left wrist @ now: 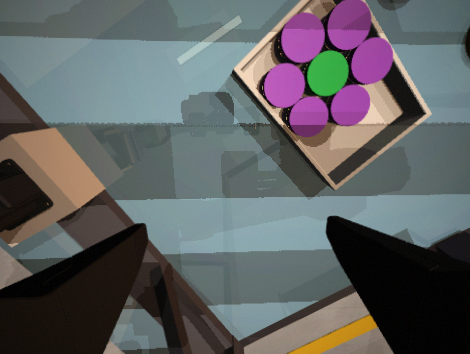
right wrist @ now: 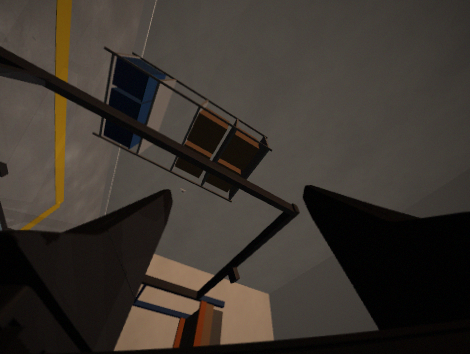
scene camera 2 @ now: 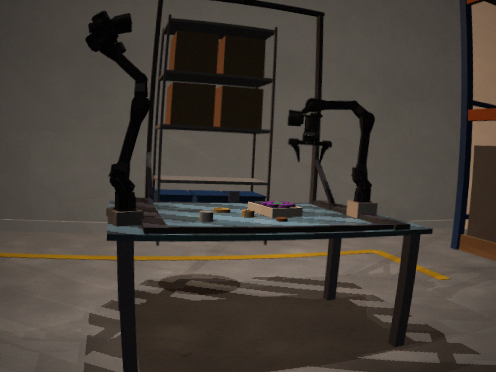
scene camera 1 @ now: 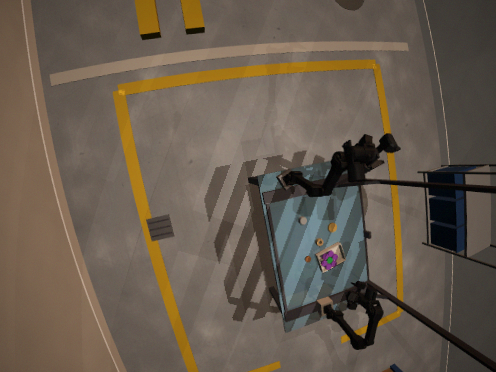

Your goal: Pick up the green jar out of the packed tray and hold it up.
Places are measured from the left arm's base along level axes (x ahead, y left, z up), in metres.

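Where they show: left gripper, fingertip midpoint: [left wrist: 238, 227] [scene camera 2: 309, 162] [scene camera 1: 348, 288]; right gripper, fingertip midpoint: [right wrist: 239, 193] [scene camera 1: 391, 155]; left arm's base, link origin: [left wrist: 11, 195] [scene camera 2: 362, 201] [scene camera 1: 327, 308]; right arm's base, link origin: [scene camera 2: 124, 209] [scene camera 1: 288, 179].
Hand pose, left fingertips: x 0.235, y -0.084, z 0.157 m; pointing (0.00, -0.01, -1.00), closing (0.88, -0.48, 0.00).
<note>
Things, the pixels of their top centre, and the offset from my left fingertips.
- green jar, top centre: [left wrist: 327, 73] [scene camera 2: 278, 203] [scene camera 1: 329, 260] dx +0.141, dy +0.022, dz -0.175 m
- beige tray, top centre: [left wrist: 337, 92] [scene camera 2: 274, 204] [scene camera 1: 332, 258] dx +0.147, dy -0.004, dz -0.184 m
- purple jar, top centre: [left wrist: 284, 86] dx +0.093, dy +0.034, dz -0.175 m
- grey cylinder, top centre: [scene camera 2: 206, 211] [scene camera 1: 303, 220] dx +0.475, dy +0.186, dz -0.189 m
- yellow disc, top centre: [scene camera 2: 221, 208] [scene camera 1: 332, 227] dx +0.366, dy -0.047, dz -0.212 m
- small tan ring, top centre: [scene camera 2: 248, 210] dx +0.285, dy +0.073, dz -0.199 m
- orange disc, top centre: [scene camera 2: 281, 217] [scene camera 1: 308, 259] dx +0.177, dy +0.173, dz -0.212 m
- beige base block, top centre: [left wrist: 11, 195] [scene camera 2: 362, 201] [scene camera 1: 327, 308] dx -0.235, dy +0.084, dz -0.157 m
The green jar [scene camera 1: 330, 260] [scene camera 2: 276, 203] [left wrist: 328, 73] stands upright in the beige tray [scene camera 2: 287, 212] [left wrist: 382, 152], ringed closely by several purple-topped jars, such as one purple jar [left wrist: 284, 85]. In the left wrist view, part of the tray on the lower-right side holds no jars. My left gripper [scene camera 2: 310, 159] [left wrist: 238, 227] is open and empty, pointing down well above the table; in its wrist view the tray lies beyond the fingertips, up and to the right. My right gripper [right wrist: 239, 193] is open and empty, raised high and facing away from the table.
A grey cylinder [scene camera 1: 303, 220] [scene camera 2: 206, 216], a yellow disc [scene camera 1: 333, 227] [scene camera 2: 221, 210], a small tan ring [scene camera 2: 248, 214] and an orange disc [scene camera 1: 307, 259] [scene camera 2: 282, 219] lie on the table near the tray. A beige base block [left wrist: 75, 170] stands at the table edge.
</note>
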